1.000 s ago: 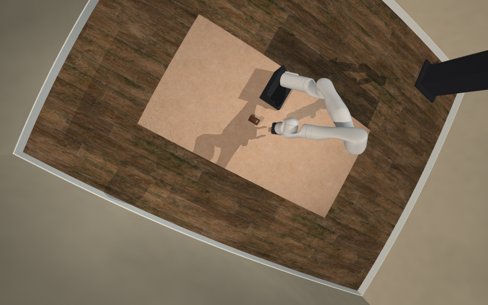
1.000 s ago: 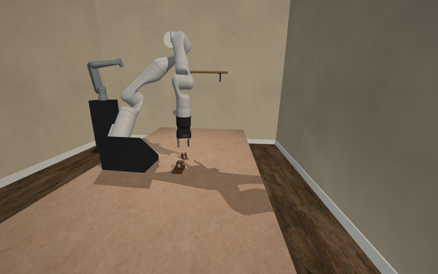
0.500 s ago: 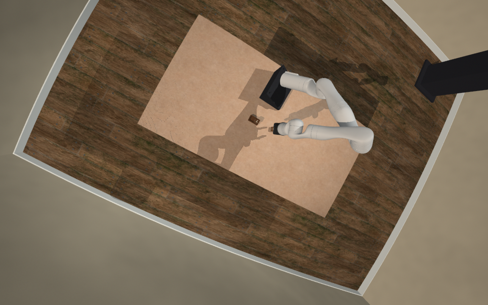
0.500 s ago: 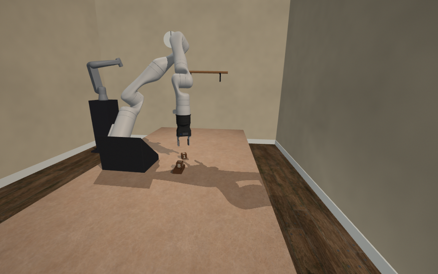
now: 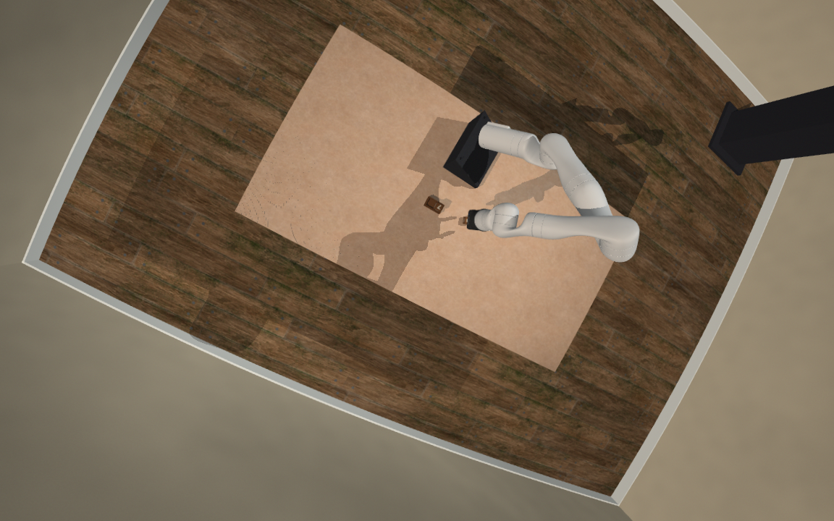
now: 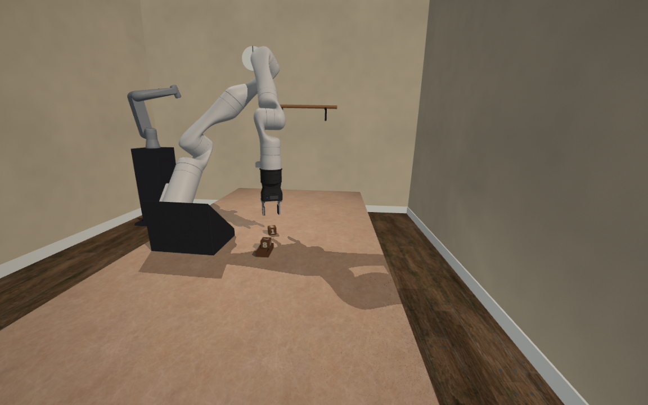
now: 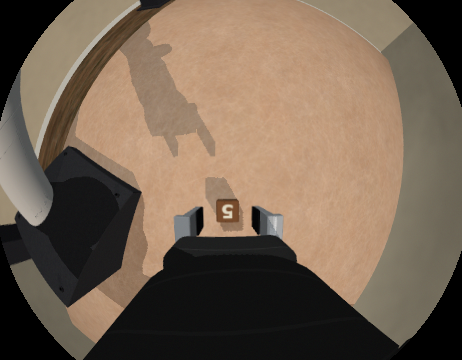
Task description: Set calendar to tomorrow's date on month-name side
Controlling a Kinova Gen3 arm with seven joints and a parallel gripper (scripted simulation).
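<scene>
The brown cube is 8 cm below my hand. From my hand the other things lie so: dark wooden tray (16 cm to the right, 9 cm below, 1 cm ahead).
</scene>
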